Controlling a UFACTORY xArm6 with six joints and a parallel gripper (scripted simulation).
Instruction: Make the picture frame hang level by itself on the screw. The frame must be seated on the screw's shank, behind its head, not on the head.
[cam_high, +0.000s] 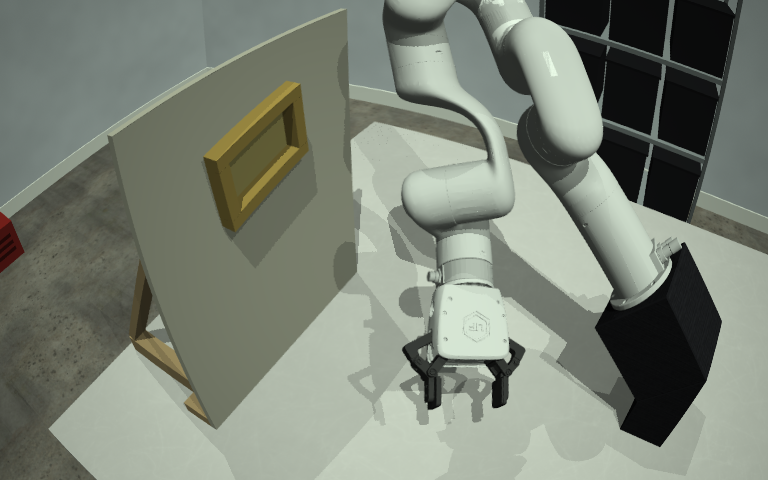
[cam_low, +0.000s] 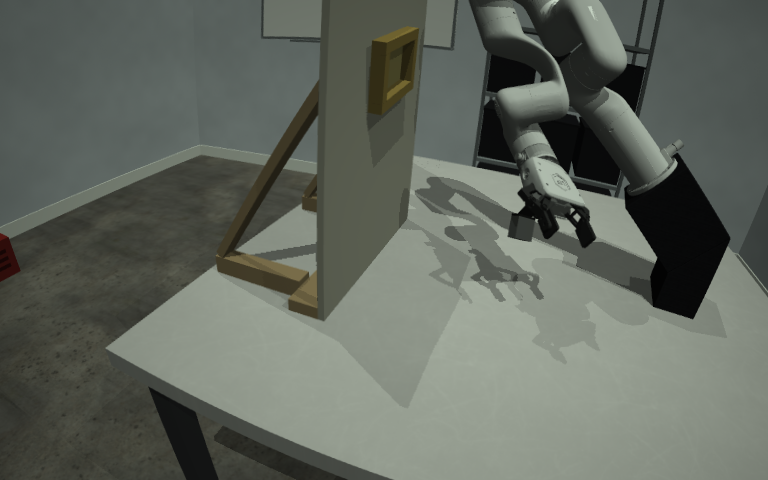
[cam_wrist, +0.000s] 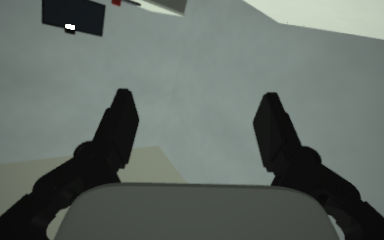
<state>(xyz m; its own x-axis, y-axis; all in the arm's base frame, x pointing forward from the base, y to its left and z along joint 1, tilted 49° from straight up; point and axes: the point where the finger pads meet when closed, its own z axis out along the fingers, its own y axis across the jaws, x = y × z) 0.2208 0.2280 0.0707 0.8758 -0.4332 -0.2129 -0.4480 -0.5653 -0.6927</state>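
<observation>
My gripper is now 320 mm short of the yellow-brown picture frame, 190 mm to the left of it and 210 mm below it. Also, from my hand: beige wall board: 330 mm ahead, 210 mm to the right, 80 mm above.
</observation>
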